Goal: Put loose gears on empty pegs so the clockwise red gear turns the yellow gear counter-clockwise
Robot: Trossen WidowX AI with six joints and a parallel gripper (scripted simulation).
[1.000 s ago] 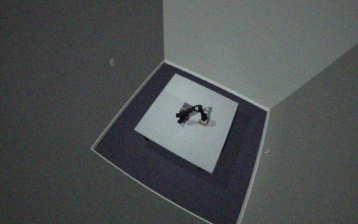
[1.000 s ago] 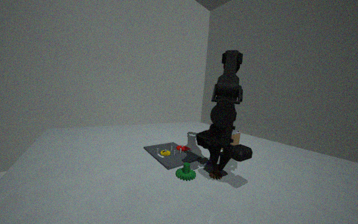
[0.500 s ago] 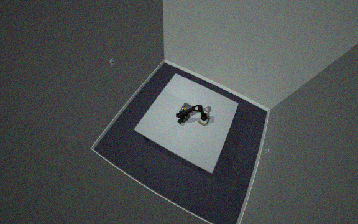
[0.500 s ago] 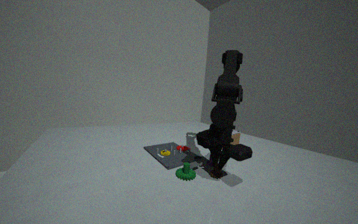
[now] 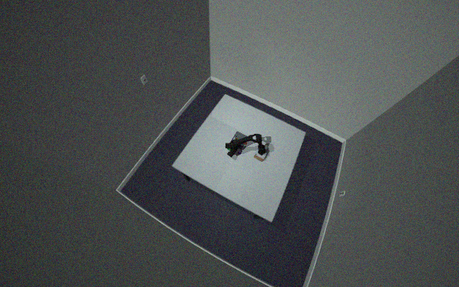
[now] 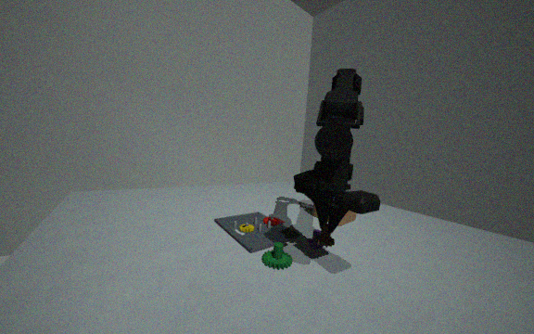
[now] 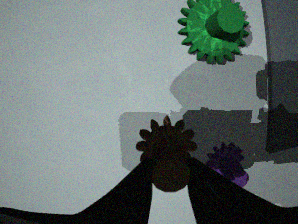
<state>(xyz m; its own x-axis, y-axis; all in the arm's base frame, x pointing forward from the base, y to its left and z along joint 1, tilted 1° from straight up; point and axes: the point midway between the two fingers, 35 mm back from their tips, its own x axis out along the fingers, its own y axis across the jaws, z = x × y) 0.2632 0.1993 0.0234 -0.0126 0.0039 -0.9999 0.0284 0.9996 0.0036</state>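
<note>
Now: the red gear 1 cm behind my gripper tip, 23 cm to the right of it and 6 cm below it. From my gripper tip the other things lie so: yellow gear (9 cm ahead, 20 cm to the right, 6 cm below); purple gear (5 cm behind, 7 cm to the right, 6 cm below); green gear (9 cm ahead, 5 cm to the right, 6 cm below).
</note>
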